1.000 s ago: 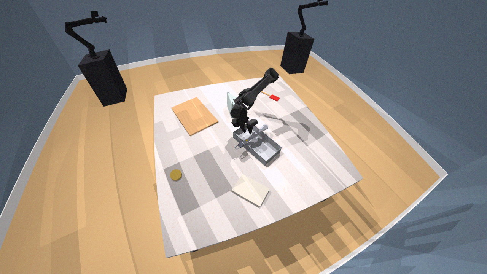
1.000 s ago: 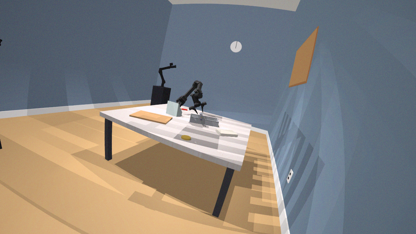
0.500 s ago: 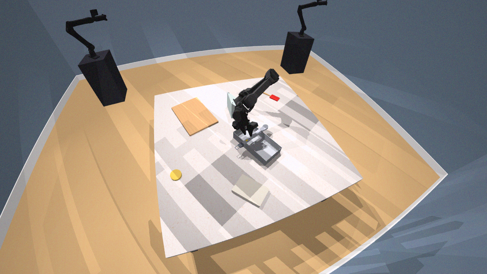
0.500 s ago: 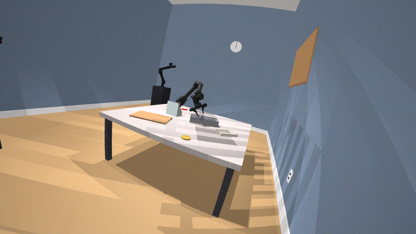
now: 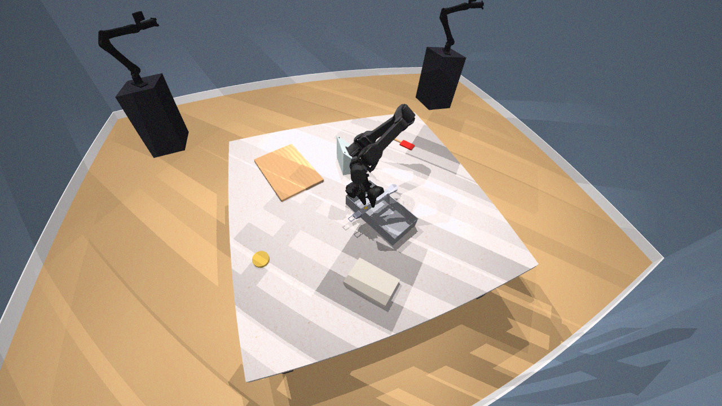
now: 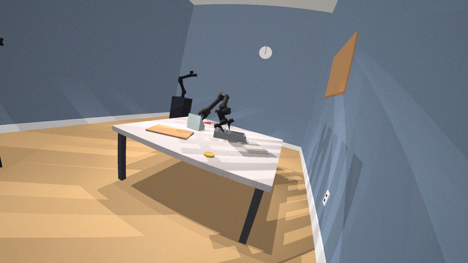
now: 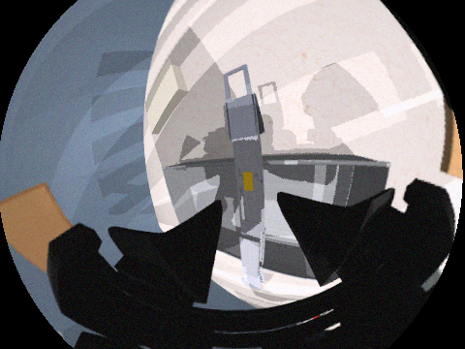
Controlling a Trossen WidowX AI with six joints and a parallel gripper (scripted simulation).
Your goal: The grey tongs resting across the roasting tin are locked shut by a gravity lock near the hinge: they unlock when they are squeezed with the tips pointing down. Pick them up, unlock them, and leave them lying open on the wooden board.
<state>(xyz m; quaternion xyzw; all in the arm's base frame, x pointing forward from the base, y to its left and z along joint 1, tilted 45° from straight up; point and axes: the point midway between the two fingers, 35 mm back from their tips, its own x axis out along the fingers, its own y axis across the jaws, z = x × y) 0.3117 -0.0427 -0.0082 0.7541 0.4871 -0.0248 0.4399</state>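
Now: gripper tip 2 cm to the left of the small yellow lock piece and 1 cm short of it. The rest, counted from my gripper tip: wooden board (40 cm behind, 30 cm to the right, 6 cm below); flat beige block (31 cm ahead, 11 cm to the right, 5 cm below); grey roasting tin (5 cm to the left, 4 cm below, 2 cm ahead).
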